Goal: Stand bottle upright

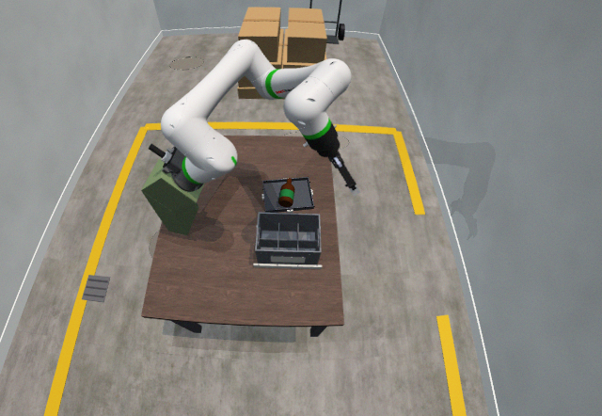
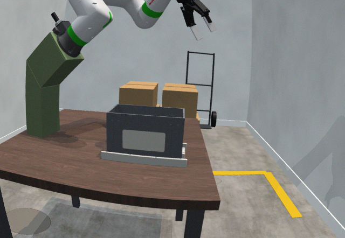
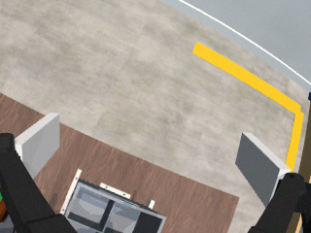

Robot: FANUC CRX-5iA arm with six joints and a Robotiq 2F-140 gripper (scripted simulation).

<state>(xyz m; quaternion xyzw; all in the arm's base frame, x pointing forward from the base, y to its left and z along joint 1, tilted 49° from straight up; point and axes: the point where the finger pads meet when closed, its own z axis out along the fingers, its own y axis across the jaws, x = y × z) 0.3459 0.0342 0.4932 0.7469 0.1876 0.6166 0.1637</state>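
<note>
Now: the brown bottle 230 mm behind my hand, 230 mm to the left of it and 440 mm below it. From my hand the other things lie so: grey tray 230 mm behind, 230 mm to the left, 470 mm below; dark grey crate 190 mm behind, 70 mm to the right, 400 mm below.
</note>
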